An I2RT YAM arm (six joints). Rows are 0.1 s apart.
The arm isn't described. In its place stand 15 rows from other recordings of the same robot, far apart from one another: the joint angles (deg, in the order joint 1, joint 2, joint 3, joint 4, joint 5, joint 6), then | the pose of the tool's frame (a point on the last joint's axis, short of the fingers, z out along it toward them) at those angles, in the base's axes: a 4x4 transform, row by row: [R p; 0 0 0 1], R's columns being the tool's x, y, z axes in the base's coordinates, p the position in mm.
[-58.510 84.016 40.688 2.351 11.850 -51.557] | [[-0.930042 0.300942 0.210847 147.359], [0.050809 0.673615 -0.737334 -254.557], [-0.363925 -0.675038 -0.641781 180.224], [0 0 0 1]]
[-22.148 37.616 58.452 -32.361 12.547 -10.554] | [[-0.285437 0.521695 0.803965 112.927], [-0.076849 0.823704 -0.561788 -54.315], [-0.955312 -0.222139 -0.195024 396.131], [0 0 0 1]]
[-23.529 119.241 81.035 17.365 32.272 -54.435] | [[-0.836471 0.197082 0.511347 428.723], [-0.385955 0.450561 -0.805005 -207.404], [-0.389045 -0.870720 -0.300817 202.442], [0 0 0 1]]
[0.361 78.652 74.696 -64.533 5.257 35.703] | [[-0.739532 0.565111 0.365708 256.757], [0.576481 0.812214 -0.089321 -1.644], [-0.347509 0.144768 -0.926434 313.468], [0 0 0 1]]
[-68.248 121.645 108.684 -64.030 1.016 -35.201] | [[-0.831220 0.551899 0.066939 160.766], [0.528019 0.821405 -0.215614 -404.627], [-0.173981 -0.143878 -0.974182 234.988], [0 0 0 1]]
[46.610 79.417 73.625 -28.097 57.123 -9.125] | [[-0.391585 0.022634 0.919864 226.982], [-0.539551 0.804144 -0.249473 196.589], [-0.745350 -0.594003 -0.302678 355.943], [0 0 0 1]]
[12.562 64.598 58.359 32.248 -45.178 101.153] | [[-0.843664 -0.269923 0.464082 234.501], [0.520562 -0.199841 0.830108 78.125], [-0.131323 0.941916 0.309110 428.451], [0 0 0 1]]
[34.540 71.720 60.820 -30.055 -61.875 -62.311] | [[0.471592 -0.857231 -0.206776 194.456], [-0.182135 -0.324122 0.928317 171.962], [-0.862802 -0.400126 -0.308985 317.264], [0 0 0 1]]
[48.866 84.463 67.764 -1.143 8.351 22.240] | [[-0.434180 -0.529286 0.728933 234.397], [0.072149 0.786152 0.613807 260.513], [-0.897932 0.319095 -0.303144 329.875], [0 0 0 1]]
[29.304 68.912 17.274 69.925 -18.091 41.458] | [[-0.273189 -0.722527 0.635077 192.109], [0.568361 0.411401 0.712541 120.502], [-0.776102 0.555611 0.298265 238.791], [0 0 0 1]]
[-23.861 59.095 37.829 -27.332 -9.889 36.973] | [[-0.370834 0.647966 0.665299 191.430], [0.811906 0.573994 -0.106488 -77.989], [-0.450878 0.500671 -0.738943 225.260], [0 0 0 1]]
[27.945 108.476 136.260 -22.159 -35.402 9.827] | [[-0.066800 -0.892977 0.445119 339.250], [0.122044 0.435453 0.891900 203.311], [-0.990274 0.113903 0.079895 541.277], [0 0 0 1]]
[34.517 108.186 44.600 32.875 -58.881 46.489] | [[-0.941940 -0.313989 -0.118993 266.633], [-0.192890 0.215913 0.957170 220.358], [-0.274849 0.924550 -0.263943 124.394], [0 0 0 1]]
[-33.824 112.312 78.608 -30.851 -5.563 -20.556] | [[-0.884784 0.222949 0.409208 337.842], [0.172182 0.972393 -0.157499 -222.216], [-0.433025 -0.068895 -0.898745 172.883], [0 0 0 1]]
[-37.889 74.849 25.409 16.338 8.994 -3.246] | [[-0.470515 0.684391 0.556978 191.782], [0.295276 0.716942 -0.631511 -156.291], [-0.831521 -0.132673 -0.539416 161.591], [0 0 0 1]]
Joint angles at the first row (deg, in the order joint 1, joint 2, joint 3, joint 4, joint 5, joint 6):
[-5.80, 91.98, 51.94, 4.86, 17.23, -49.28]
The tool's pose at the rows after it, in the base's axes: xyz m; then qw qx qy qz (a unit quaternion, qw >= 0):
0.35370, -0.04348, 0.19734, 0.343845, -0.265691, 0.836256, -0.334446
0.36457, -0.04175, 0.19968, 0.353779, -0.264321, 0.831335, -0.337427
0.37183, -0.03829, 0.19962, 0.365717, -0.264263, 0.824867, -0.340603
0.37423, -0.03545, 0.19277, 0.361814, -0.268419, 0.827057, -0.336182
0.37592, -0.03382, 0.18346, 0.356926, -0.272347, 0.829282, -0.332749
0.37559, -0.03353, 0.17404, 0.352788, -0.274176, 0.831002, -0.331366
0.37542, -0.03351, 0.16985, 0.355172, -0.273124, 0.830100, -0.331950
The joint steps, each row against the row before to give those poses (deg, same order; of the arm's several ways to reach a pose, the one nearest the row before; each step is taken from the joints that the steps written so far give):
[0.54, 3.31, 1.73, 2.21, 0.59, -0.65]
[0.44, 1.87, 2.21, 0.94, 0.14, 0.09]
[0.63, 1.36, 0.94, 1.92, 0.13, 0.00]
[0.46, 1.20, 0.00, 0.37, 0.00, 0.19]
[0.27, 1.40, -0.40, 0.97, -0.03, 0.05]
[0.04, 1.09, -0.92, 1.44, 0.05, -0.03]
[0.00, 0.51, -0.63, 1.44, -0.02, 0.05]

